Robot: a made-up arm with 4 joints.
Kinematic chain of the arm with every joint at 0, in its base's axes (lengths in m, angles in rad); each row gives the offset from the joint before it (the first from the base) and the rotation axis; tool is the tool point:
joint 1: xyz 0 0 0.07 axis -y
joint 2: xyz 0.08 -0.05 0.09 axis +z
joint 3: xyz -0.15 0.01 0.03 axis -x
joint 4: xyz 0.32 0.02 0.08 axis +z
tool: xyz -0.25 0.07 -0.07
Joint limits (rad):
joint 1: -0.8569..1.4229
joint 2: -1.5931..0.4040
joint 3: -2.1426..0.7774
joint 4: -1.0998..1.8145
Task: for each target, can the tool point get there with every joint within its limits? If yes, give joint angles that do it. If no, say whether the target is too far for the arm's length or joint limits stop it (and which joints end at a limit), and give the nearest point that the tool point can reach.
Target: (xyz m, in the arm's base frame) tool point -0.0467 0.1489 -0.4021
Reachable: no: joint limits stop it (at a limit: joint 1, joint 4) | nearest point 0.0545 0.0591 -0.1673 | short by 0.271 m
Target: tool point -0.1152 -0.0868 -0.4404
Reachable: no: joint limits stop it (at a limit: joint 1, joint 4) | nearest point 0.0674 -0.0757 -0.1905 | short by 0.310 m
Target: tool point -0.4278 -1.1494 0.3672
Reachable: no: too far | nearest point -0.1874 -0.3157 0.2157 | short by 0.881 m
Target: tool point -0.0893 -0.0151 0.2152
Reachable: yes | joints 0.5080 0.0055 -0.9248 0.1360
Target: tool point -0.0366 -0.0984 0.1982
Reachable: yes | joints 0.3192 0.1351 0.0670 0.5410
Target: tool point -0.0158 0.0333 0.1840
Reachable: yes | joints 0.3126 -0.4211 0.4000 0.1928
